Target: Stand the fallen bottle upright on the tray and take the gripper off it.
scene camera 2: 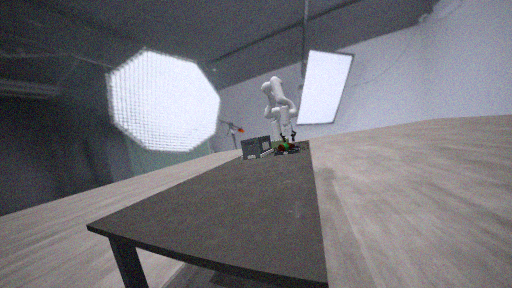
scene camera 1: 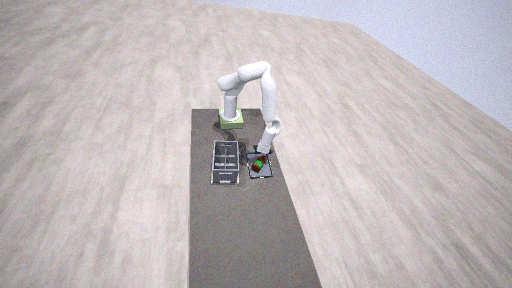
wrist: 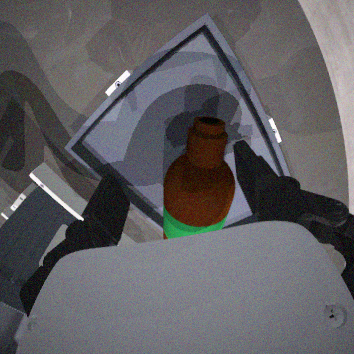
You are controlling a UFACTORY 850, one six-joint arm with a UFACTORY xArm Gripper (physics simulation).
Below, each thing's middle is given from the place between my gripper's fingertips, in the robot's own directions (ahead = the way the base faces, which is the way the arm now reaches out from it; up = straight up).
Scene:
I see the brown bottle (wrist: 198, 187) 5 cm ahead of my hand, 4 cm below it and 3 cm to the right of it. Also, from my hand: light rail (wrist: 52, 183): 21 cm to the right, 7 cm below, 1 cm ahead.

